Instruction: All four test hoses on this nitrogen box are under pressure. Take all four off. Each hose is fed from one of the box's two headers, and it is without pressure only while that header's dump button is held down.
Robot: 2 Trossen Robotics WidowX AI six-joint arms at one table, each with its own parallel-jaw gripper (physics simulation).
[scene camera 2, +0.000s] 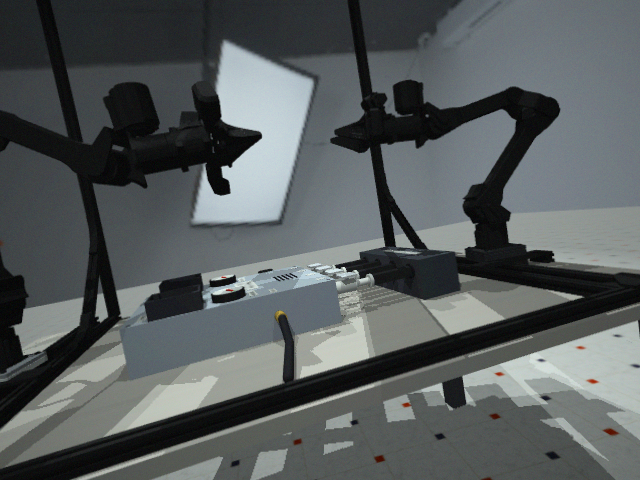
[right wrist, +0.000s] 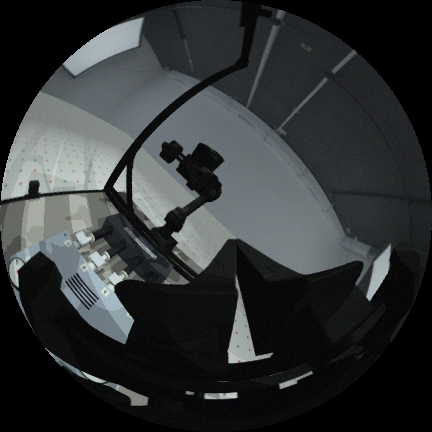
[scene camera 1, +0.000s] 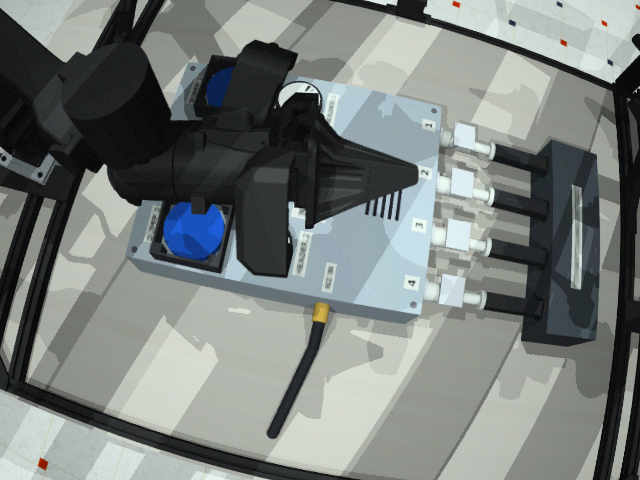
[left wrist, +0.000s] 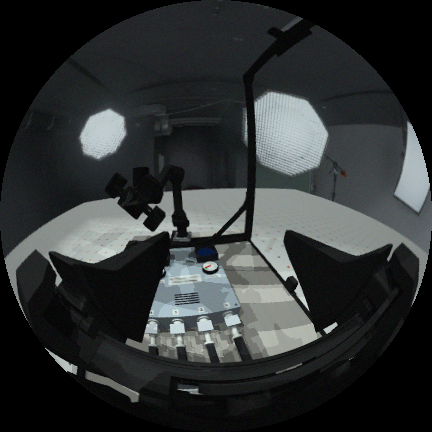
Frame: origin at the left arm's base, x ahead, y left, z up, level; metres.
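Seen in the pictures: left gripper, fingertip midpoint: (scene camera 2: pixel 332 136) (right wrist: pixel 173 152) (scene camera 1: pixel 632 67) (left wrist: pixel 228 237); right gripper, fingertip midpoint: (scene camera 2: pixel 261 134) (right wrist: pixel 232 244) (scene camera 1: pixel 418 175) (left wrist: pixel 124 206); left arm's base, link origin: (scene camera 2: pixel 493 246) (right wrist: pixel 163 233); right arm's base, link origin: (scene camera 1: pixel 34 143) (left wrist: pixel 182 234).
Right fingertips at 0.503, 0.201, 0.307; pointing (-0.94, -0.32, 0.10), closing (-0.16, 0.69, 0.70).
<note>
Offsets run from my right fingertips to a thing's top centre, as dx, dy, dz. "spot": to the spot under its first point.
The pale blue nitrogen box (scene camera 1: pixel 366 248) (scene camera 2: pixel 223 329) (left wrist: pixel 217 294) (right wrist: pixel 109 318) lies on the table. Four black hoses are plugged into ports 1 to 4 on its right side: hose 1 @(spot: -0.149, -0.245, -0.290) (scene camera 1: pixel 518 159), hose 2 @(spot: -0.167, -0.178, -0.290) (scene camera 1: pixel 518 205), hose 3 @(spot: -0.181, -0.113, -0.290) (scene camera 1: pixel 515 252) and hose 4 @(spot: -0.197, -0.044, -0.290) (scene camera 1: pixel 510 305). Their white couplings (left wrist: pixel 204 323) (scene camera 2: pixel 347 278) sit at the box edge. One blue dump button @(+0.187, +0.038, -0.259) (scene camera 1: pixel 194 230) is in full view. The other blue dump button @(+0.233, -0.147, -0.259) (scene camera 1: pixel 218 88) (left wrist: pixel 206 252) is partly behind my right arm. My right gripper (scene camera 1: pixel 413 173) (scene camera 2: pixel 257 137) (right wrist: pixel 232 244) is shut and empty, high above the box. My left gripper (scene camera 2: pixel 333 136) (left wrist: pixel 228 237) is open and empty, high above the hoses' far ends.
A dark manifold block (scene camera 1: pixel 549 238) (scene camera 2: pixel 413 271) holds the hoses' far ends. A black supply hose with a yellow fitting @(spot: +0.012, +0.126, -0.341) (scene camera 1: pixel 299 371) (scene camera 2: pixel 287 343) leaves the box's front side. One pressure gauge @(spot: +0.144, -0.167, -0.260) (left wrist: pixel 209 266) shows. A black frame pole (scene camera 2: pixel 377 167) rises behind the block.
</note>
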